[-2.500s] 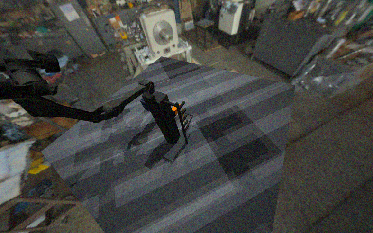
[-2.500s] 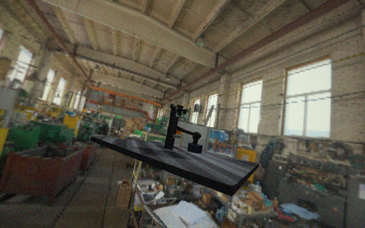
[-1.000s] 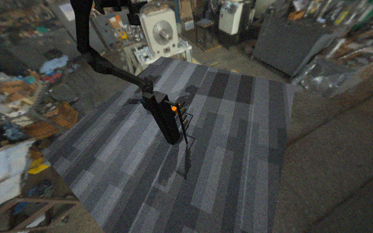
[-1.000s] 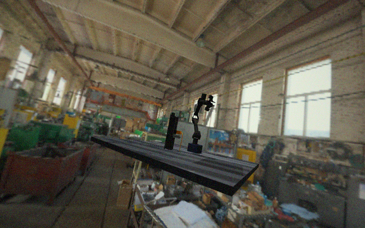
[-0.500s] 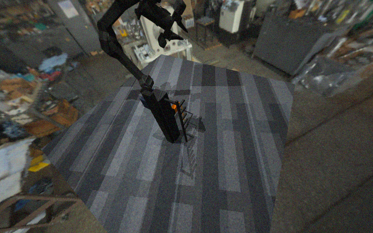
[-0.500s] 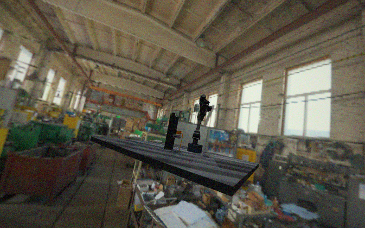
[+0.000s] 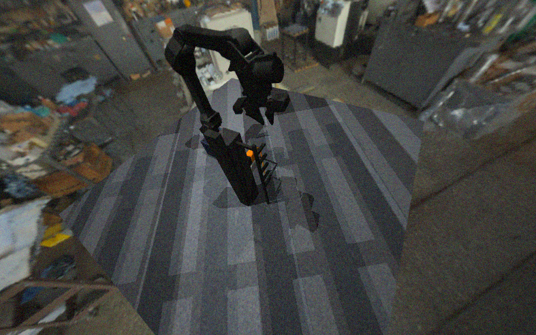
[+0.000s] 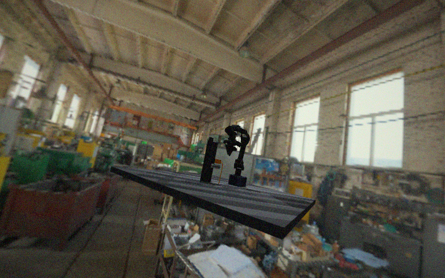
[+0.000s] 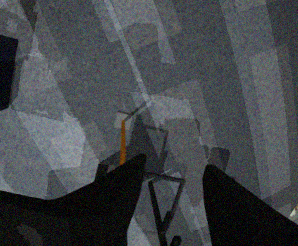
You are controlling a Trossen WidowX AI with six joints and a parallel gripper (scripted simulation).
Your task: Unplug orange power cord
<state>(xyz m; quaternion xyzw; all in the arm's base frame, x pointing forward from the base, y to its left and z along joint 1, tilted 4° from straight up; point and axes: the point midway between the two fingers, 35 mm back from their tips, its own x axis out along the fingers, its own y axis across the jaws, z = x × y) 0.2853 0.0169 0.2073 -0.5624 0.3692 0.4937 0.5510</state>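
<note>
Right now my gripper tip is 20 mm past the orange plug, 120 mm to the left of it and 60 mm above it.
</note>
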